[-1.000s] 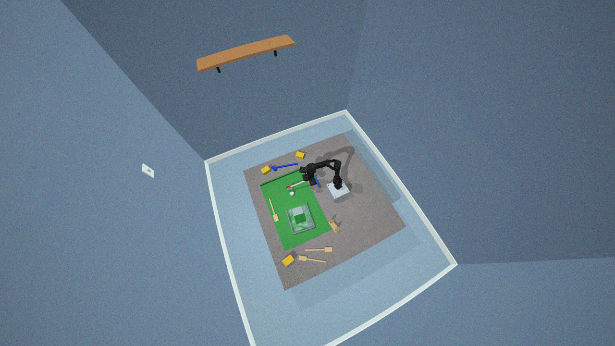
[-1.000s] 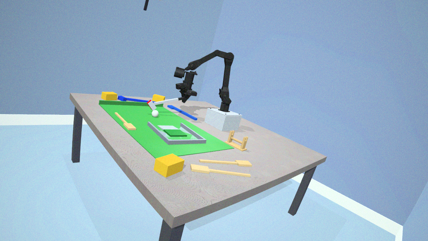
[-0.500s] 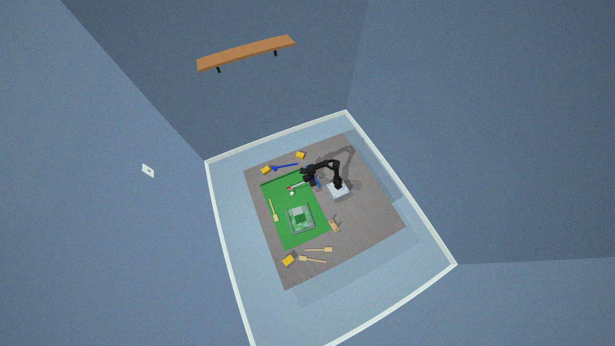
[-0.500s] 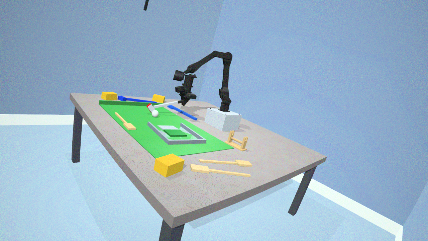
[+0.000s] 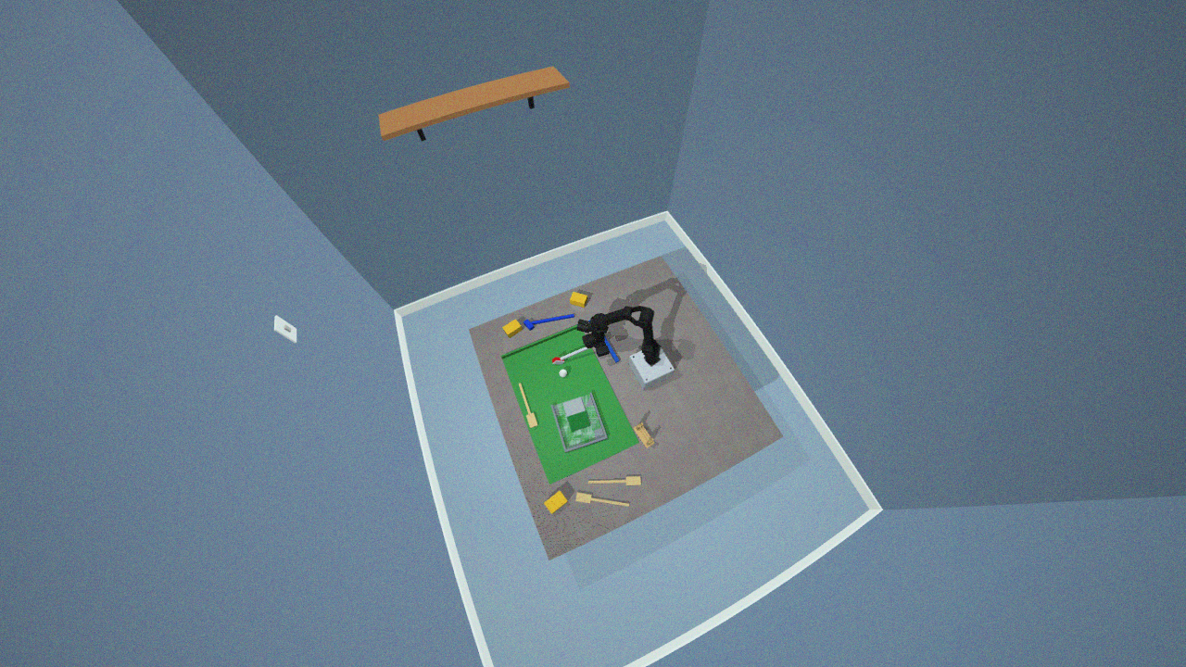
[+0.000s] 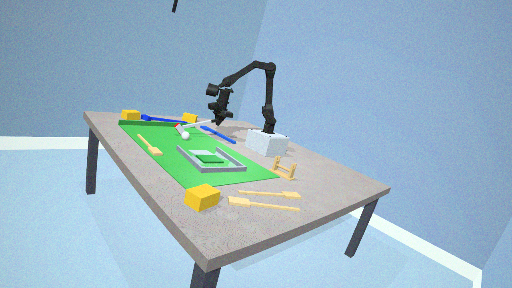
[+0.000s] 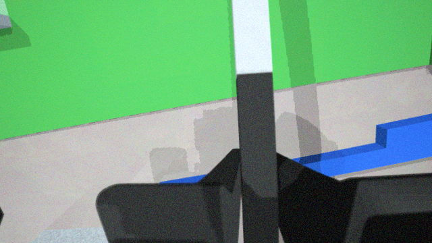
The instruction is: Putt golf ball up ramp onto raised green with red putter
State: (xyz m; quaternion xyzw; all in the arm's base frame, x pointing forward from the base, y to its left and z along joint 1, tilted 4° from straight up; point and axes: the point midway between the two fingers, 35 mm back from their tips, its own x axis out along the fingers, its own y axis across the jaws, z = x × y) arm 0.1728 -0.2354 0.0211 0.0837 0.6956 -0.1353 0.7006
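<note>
The red putter lies 110 mm ahead of my gripper tip and 30 mm to the right of it. From my gripper tip the other things lie so: wooden rack: 90 mm ahead, 510 mm to the left, 40 mm below; then white golf ball: 230 mm ahead, 50 mm below; then green mat: 290 mm ahead, 120 mm to the left, 70 mm below.
</note>
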